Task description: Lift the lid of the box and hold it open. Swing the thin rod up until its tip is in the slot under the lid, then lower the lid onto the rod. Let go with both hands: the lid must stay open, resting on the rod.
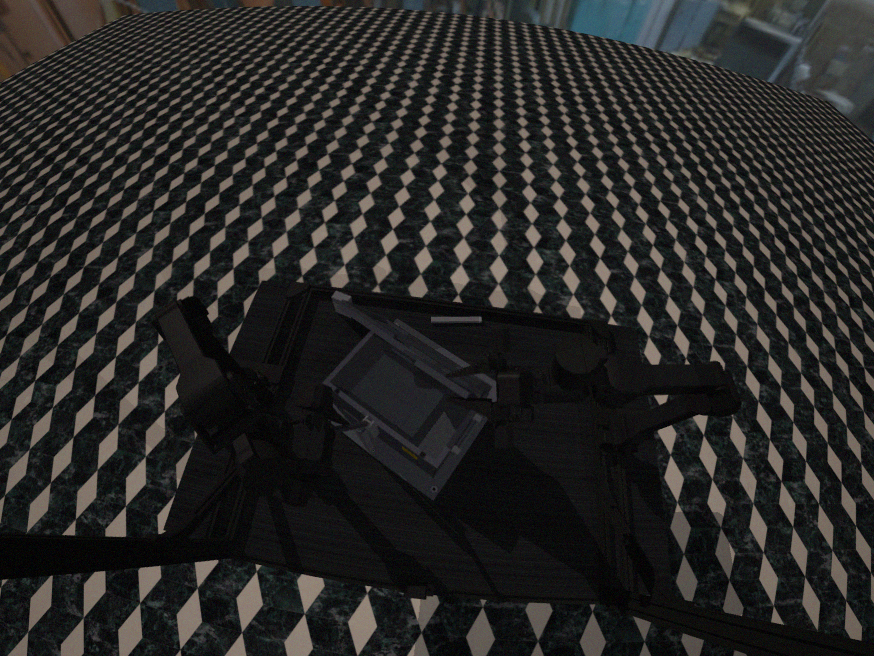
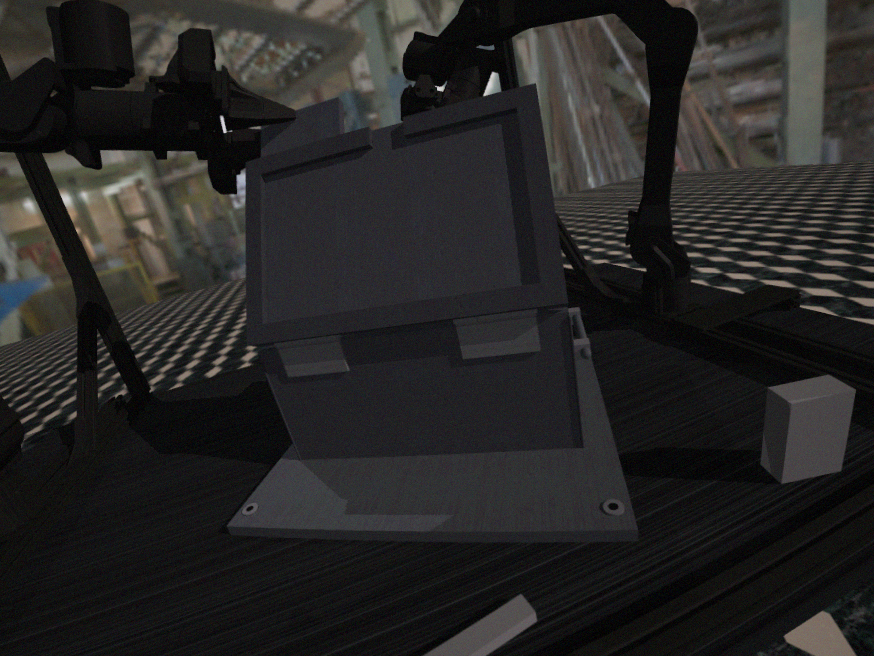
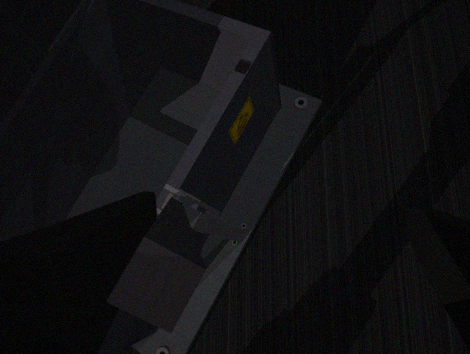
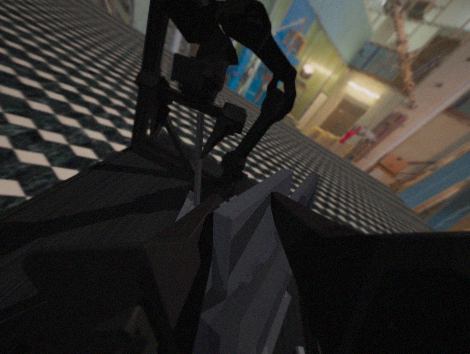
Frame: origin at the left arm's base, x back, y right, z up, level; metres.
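Seen in the pictures: left gripper, fingertip midpoint: (image 1: pixel 342 450) (image 3: pixel 280 210) (image 4: pixel 176 149); right gripper, fingertip midpoint: (image 1: pixel 446 387) (image 2: pixel 295 127) (image 4: pixel 244 199); left arm's base, link origin: (image 1: pixel 260 398) (image 2: pixel 667 307) (image 4: pixel 223 183); right arm's base, link origin: (image 1: pixel 609 443) (image 2: pixel 13 524).
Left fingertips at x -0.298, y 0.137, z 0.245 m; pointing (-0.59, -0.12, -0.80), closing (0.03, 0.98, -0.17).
Offsets run from my left fingertips to a thing's top centre. "spot": to the spot under its first point. Level surfaces: height alone.
The grey box (image 2: pixel 435 397) (image 1: pixel 435 469) stands on its base plate {spot: dx -0.107, dy -0.342, dz -0.252 m} (image 2: pixel 474 495) with its lid (image 2: pixel 389 215) (image 1: pixel 422 352) (image 4: pixel 255 246) raised steeply on two hinges. My right gripper (image 2: pixel 239 130) (image 1: pixel 500 384) (image 4: pixel 244 199) is shut on the lid's free edge near a corner and holds it up. My left gripper (image 2: pixel 422 91) (image 1: pixel 307 430) is open and empty, hanging over the box's side just behind the lid's top edge. That side carries a yellow sticker {spot: dx -0.108, dy -0.044, dz -0.152 m} (image 3: pixel 240 119). A thin bar {dx +0.063, dy -0.263, dz -0.165 m} (image 2: pixel 578 328), perhaps the rod, lies low along the box's side; I cannot tell it apart clearly.
The box sits on a dark mat {dz -0.264 m} (image 1: pixel 532 521) (image 2: pixel 662 586) over a checkered floor (image 1: pixel 500 163). A small pale strip {dx -0.185, dy -0.463, dz -0.254 m} (image 2: pixel 487 628) (image 1: pixel 455 319) lies flat on the mat beyond the box. Both arm bases stand at the mat's ends.
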